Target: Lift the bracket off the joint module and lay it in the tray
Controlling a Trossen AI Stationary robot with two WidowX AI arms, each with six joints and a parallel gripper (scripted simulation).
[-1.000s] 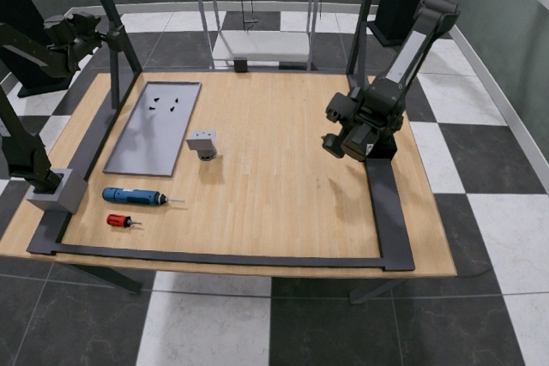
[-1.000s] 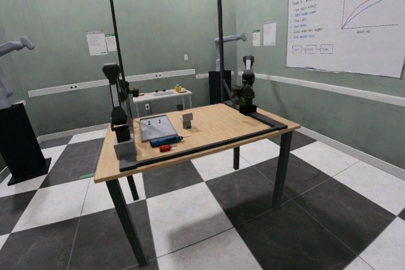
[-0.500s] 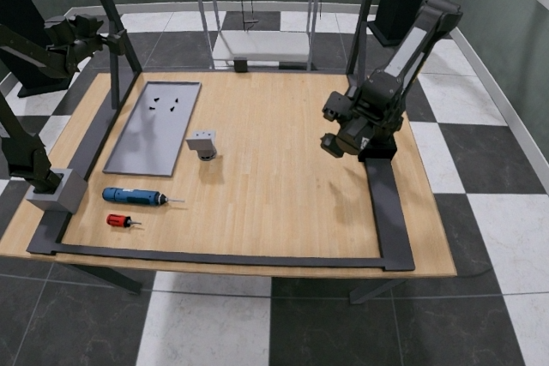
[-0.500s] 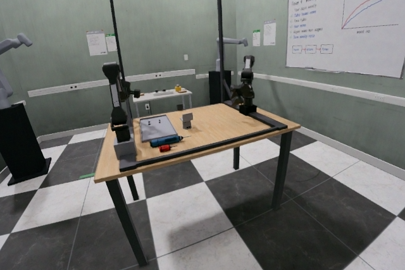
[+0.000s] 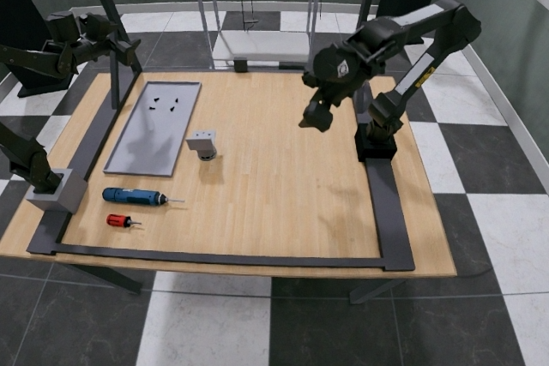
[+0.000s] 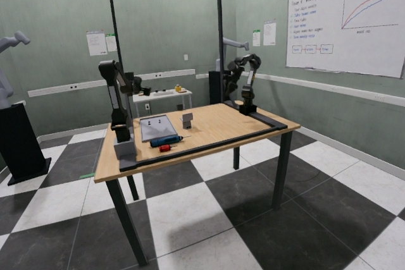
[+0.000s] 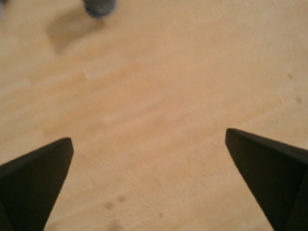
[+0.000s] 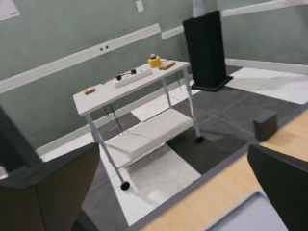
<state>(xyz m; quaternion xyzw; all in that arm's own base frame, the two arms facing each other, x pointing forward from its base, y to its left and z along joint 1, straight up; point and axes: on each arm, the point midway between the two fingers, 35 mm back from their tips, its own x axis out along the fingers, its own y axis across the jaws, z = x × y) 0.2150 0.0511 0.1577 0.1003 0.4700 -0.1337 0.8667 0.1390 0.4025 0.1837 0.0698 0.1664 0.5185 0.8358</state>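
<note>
The grey bracket lies 270 mm ahead of my right hand, 200 mm to the left of it and 200 mm below it. From my right hand the other things lie so: red screwdriver (470 mm ahead, 250 mm below, 40 mm to the right); then round joint module (270 mm ahead, 240 mm below, 200 mm to the left); then grey tray (260 mm below, 120 mm ahead, 30 mm to the left).
</note>
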